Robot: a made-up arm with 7 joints. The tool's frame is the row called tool.
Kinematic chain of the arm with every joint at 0, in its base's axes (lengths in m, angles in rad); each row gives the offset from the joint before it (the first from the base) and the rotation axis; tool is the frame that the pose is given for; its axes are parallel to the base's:
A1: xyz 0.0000 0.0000 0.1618 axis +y
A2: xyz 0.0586 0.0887 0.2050 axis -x
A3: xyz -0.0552 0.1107 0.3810 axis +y
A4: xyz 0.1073 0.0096 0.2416 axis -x
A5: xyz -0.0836 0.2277 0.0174 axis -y
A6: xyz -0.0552 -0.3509 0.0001 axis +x
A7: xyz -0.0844 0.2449 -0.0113 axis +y
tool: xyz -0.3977 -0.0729 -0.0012
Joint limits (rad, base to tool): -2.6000..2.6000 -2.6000..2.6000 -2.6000..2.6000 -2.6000..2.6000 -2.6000..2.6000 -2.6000..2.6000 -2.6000..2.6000
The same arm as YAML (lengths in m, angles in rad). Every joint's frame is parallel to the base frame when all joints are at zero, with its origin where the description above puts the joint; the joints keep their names.
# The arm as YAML. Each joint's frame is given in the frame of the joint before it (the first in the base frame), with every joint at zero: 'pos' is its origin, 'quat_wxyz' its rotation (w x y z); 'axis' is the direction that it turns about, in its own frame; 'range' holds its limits. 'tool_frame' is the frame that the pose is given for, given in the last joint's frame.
length_unit: m
angle_unit: rad
joints:
  - joint: A1
    pos: [0.0, 0.0, 0.1618]
    quat_wxyz: [1.0, 0.0, 0.0, 0.0]
    axis: [0.0, 1.0, 0.0]
    range: [-2.6, 2.6]
  - joint: A2
    pos: [0.0586, 0.0887, 0.205]
    quat_wxyz: [1.0, 0.0, 0.0, 0.0]
    axis: [-1.0, 0.0, 0.0]
    range: [-2.6, 2.6]
  - joint: A3
    pos: [-0.0552, 0.1107, 0.381]
    quat_wxyz: [1.0, 0.0, 0.0, 0.0]
    axis: [0.0, 1.0, 0.0]
    range: [-2.6, 2.6]
  - joint: A4
    pos: [0.1073, 0.0096, 0.2416]
    quat_wxyz: [1.0, 0.0, 0.0, 0.0]
    axis: [-1.0, 0.0, 0.0]
    range: [-2.6, 2.6]
  - joint: A5
    pos: [-0.0836, 0.2277, 0.0174]
    quat_wxyz: [1.0, 0.0, 0.0, 0.0]
    axis: [0.0, -1.0, 0.0]
    range: [-2.6, 2.6]
  - joint: A6
    pos: [-0.0552, -0.3509, 0.0001]
    quat_wxyz: [1.0, 0.0, 0.0, 0.0]
    axis: [1.0, 0.0, 0.0]
    range: [-2.6, 2.6]
  - joint: A7
    pos: [-0.0844, 0.2449, -0.0113]
    quat_wxyz: [1.0, 0.0, 0.0, 0.0]
    axis: [0.0, 1.0, 0.0]
    range: [-2.6, 2.6]
tool_frame:
  pos: [-0.3977, -0.0729, -0.0012]
  quat_wxyz: [1.0, 0.0, 0.0, 0.0]

